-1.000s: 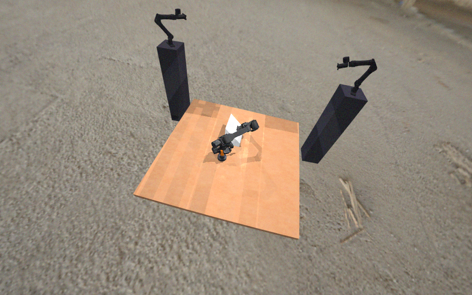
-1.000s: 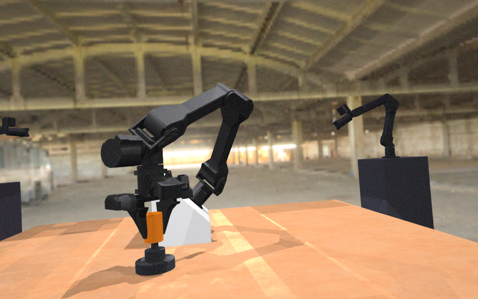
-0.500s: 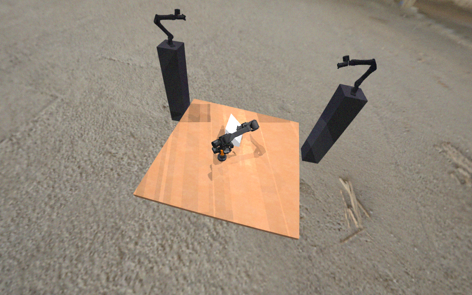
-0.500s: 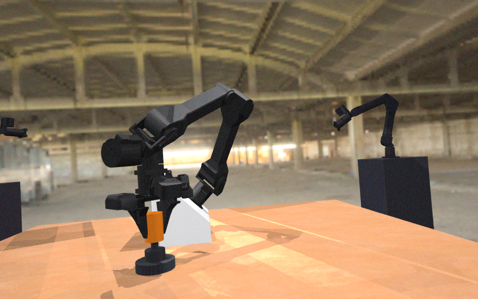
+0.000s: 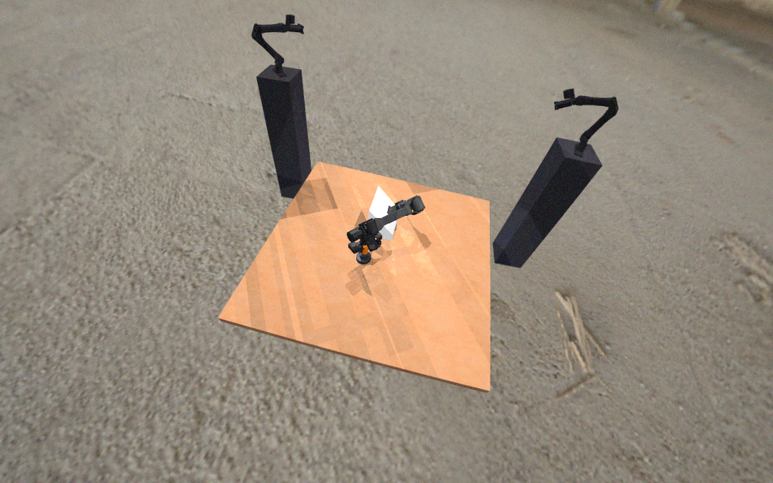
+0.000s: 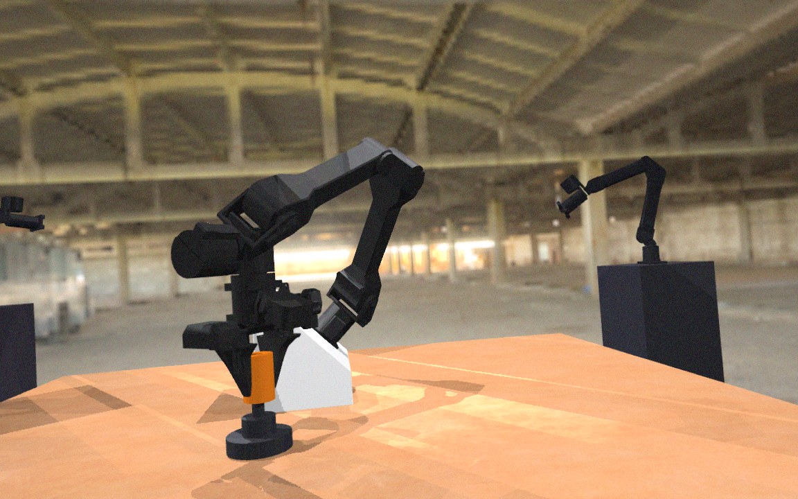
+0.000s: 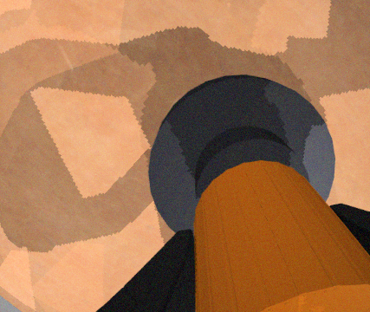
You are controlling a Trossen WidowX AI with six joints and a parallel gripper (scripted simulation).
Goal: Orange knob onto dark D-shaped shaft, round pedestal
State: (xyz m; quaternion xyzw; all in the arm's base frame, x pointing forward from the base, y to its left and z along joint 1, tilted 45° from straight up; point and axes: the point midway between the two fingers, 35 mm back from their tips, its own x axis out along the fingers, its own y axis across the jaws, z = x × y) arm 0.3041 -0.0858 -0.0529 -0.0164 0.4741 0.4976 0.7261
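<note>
The knob lies 20 mm above my gripper tip. Also, from my gripper tip: pedestal 40 mm below.
</note>
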